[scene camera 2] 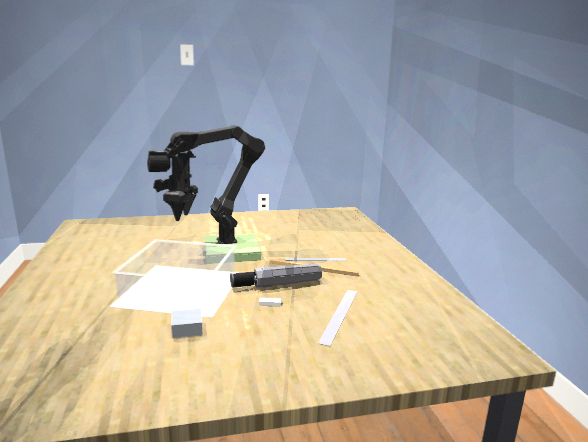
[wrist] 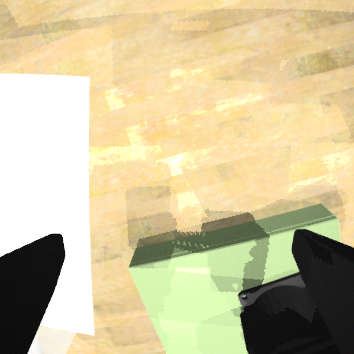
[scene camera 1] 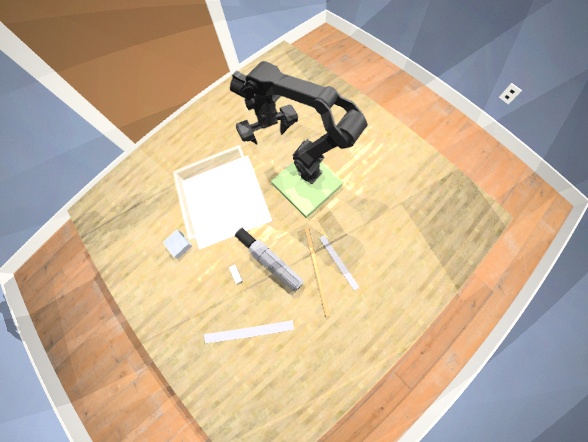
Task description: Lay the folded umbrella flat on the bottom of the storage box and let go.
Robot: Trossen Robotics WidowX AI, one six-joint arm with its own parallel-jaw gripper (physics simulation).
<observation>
The gripper (scene camera 2: 181, 218) is open and holds nothing. A storage box (scene camera 2: 176, 275) and a folded umbrella (scene camera 2: 268, 276) rest on the table.
The folded umbrella shows as well in scene camera 1 (scene camera 1: 261, 252). The storage box is seen too in the wrist view (wrist: 43, 185) and in scene camera 1 (scene camera 1: 217, 195). The gripper is seen too in the wrist view (wrist: 179, 243) and in scene camera 1 (scene camera 1: 268, 138).
</observation>
